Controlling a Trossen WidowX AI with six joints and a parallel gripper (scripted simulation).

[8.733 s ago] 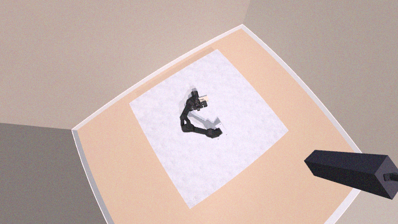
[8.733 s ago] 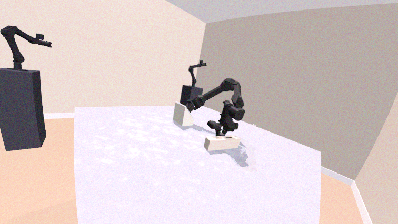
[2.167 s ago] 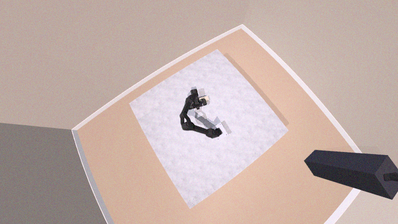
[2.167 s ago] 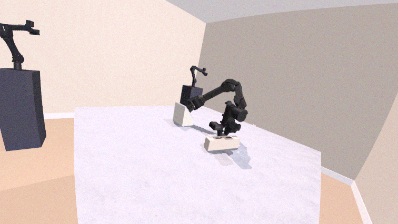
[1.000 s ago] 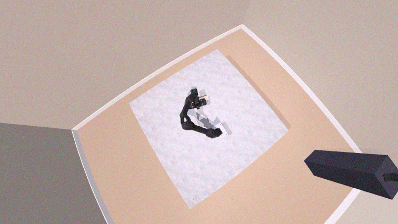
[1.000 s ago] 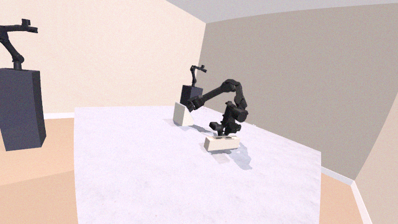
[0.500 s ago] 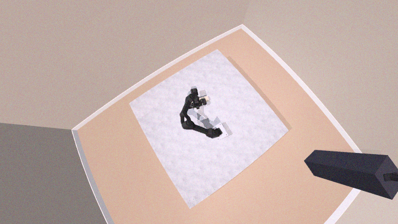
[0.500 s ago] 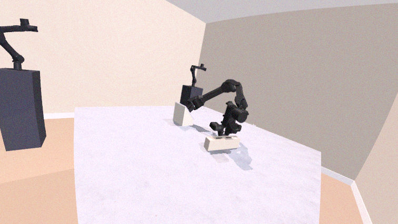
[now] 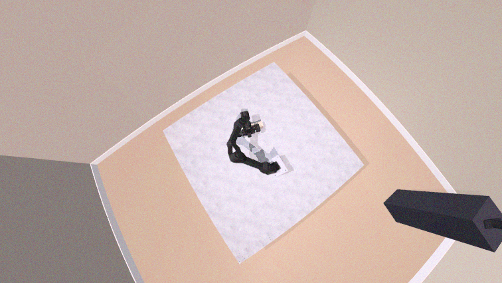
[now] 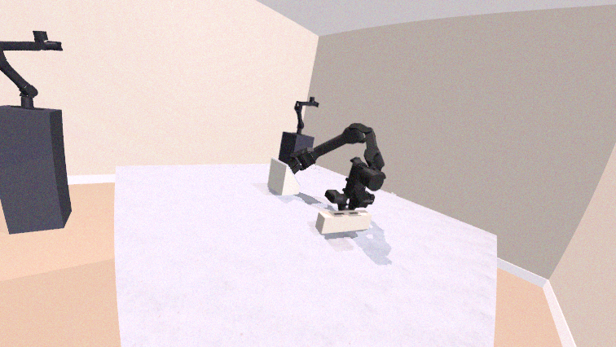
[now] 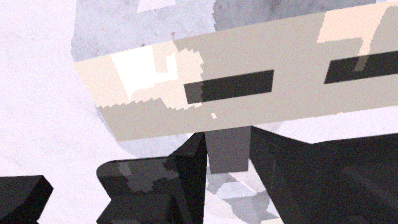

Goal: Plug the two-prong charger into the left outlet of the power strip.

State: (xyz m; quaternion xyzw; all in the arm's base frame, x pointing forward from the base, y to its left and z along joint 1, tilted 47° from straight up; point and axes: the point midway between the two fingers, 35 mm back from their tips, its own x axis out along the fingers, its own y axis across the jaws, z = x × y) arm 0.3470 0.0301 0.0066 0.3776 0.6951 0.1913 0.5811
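The grey two-prong charger lies 2 cm ahead of my gripper tip, 1 cm to the right of it and 1 cm above it.
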